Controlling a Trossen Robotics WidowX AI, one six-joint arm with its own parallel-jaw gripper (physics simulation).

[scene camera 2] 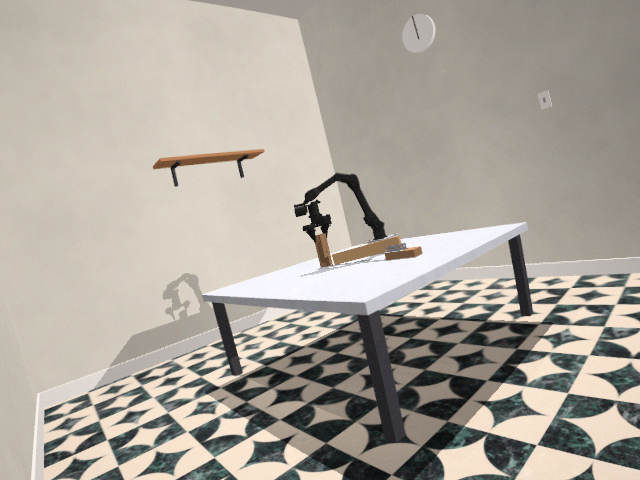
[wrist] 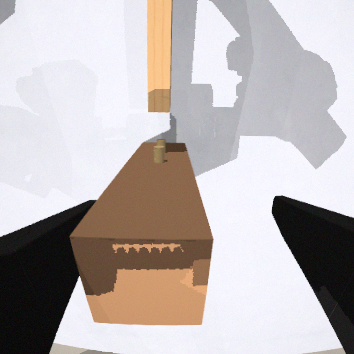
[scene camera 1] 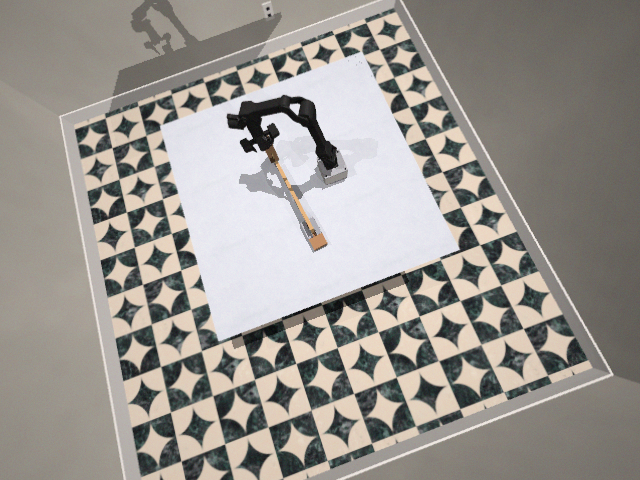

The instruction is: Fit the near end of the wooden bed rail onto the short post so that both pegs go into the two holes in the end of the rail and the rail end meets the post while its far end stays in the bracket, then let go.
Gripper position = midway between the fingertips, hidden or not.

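A wooden bed rail (scene camera 2: 379,247) (wrist: 159,27) is part of the scene. The robot's cameras see a wooden bracket (wrist: 143,249) too, along with the gripper (wrist: 187,206).
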